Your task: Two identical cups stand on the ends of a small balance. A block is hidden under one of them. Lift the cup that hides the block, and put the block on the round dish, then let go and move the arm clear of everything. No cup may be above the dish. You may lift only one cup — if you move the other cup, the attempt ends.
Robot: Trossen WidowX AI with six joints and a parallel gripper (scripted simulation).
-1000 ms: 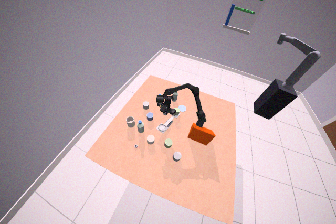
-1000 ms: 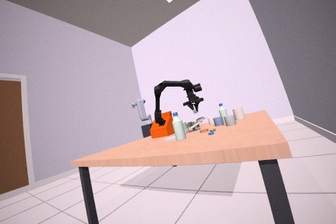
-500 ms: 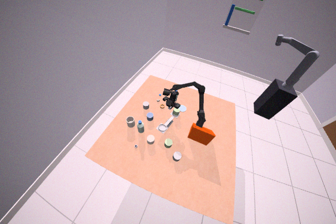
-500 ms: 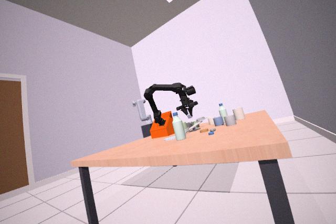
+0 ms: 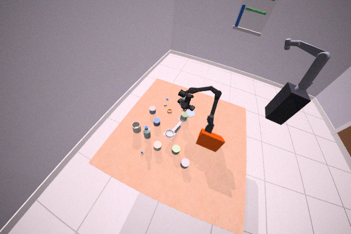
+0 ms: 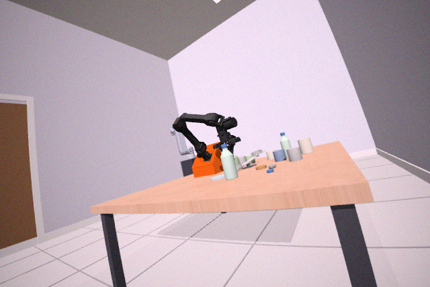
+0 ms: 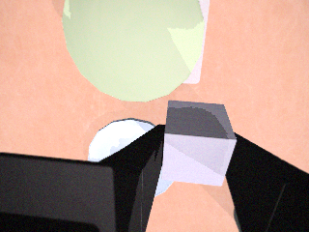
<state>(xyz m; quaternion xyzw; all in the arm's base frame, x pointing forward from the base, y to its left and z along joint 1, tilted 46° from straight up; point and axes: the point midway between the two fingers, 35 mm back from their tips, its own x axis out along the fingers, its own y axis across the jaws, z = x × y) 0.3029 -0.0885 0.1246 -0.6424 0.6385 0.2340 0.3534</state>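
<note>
Now: gripper tip 9 cm above the flat white round dish, 7 cm to the left of it and 6 cm past it. From my gripper tip the other things lie so: pale green cup (43 cm to the left, 11 cm behind, 6 cm below); then blue cup (25 cm to the left, 18 cm ahead, 6 cm below); then grey balance (19 cm to the left, 6 cm below, 1 cm behind).
</note>
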